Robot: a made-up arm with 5 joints.
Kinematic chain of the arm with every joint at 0, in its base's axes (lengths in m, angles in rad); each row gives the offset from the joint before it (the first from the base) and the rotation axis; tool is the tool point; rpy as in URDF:
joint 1: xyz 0.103 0 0.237 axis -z
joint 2: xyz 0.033 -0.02 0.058 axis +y
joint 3: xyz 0.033 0 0.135 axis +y
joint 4: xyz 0.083 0 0.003 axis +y
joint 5: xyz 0.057 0.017 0 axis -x
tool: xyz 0 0 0 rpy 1.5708 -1.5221 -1.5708
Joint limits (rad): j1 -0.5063..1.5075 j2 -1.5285..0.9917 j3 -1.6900..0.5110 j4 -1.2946..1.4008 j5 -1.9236..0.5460
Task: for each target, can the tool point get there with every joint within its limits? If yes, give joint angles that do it. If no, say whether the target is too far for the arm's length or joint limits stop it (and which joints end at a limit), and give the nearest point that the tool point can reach.
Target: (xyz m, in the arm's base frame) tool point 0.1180 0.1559 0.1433
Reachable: no: joint limits stop it (at a limit: joint 1, joint 2, joint 3, joint 4) | nearest point 0.0877 0.1937 0.2684 | short by 0.134 m
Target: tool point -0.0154 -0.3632 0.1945
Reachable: no: too far | nearest point 0.1174 -0.2747 0.2559 | short by 0.171 m
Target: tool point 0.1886 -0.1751 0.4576
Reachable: yes | joints 1.1004 -0.0602 -0.1657 0.1492 -0.2837
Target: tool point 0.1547 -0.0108 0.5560
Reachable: yes | joints 0.1498 0.0212 -1.3367 -0.8976 0.2806
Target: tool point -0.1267 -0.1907 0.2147
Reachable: no: joint limits stop it (at a limit: joint 1, joint 2, joint 3) | nearest point -0.0910 -0.1110 0.2841 | short by 0.112 m
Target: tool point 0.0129 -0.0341 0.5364
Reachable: yes | joints -0.3308 -0.7250 -1.0834 -0.5911 0.0942
